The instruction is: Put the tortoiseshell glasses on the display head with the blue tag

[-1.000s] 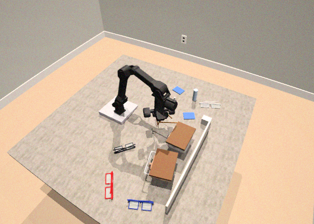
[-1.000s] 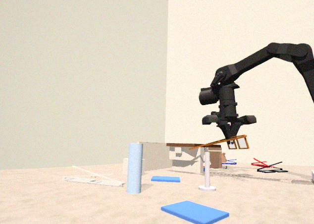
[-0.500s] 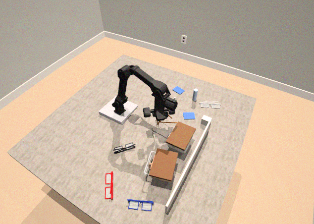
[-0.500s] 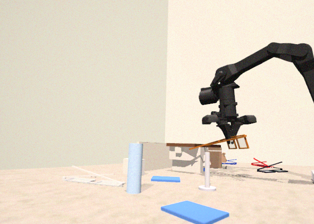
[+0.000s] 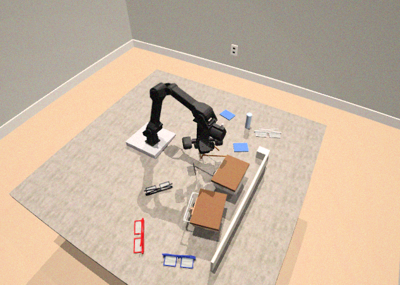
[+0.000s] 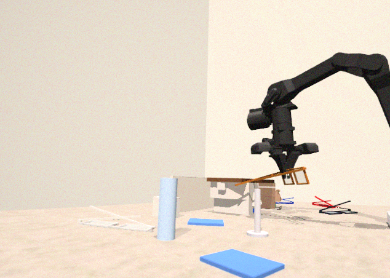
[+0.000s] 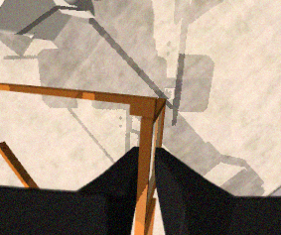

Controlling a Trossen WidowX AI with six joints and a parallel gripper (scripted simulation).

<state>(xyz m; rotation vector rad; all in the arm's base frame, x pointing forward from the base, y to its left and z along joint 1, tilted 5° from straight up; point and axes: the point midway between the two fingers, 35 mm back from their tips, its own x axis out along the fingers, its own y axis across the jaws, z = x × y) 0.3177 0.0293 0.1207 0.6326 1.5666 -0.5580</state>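
The white post lies 40 mm behind my gripper tip, 250 mm to the left of it and 90 mm below it. Round my gripper tip: long white rail 310 mm ahead, 100 mm to the right, 60 mm below; light blue cylinder 50 mm ahead, 400 mm to the left, 60 mm below.
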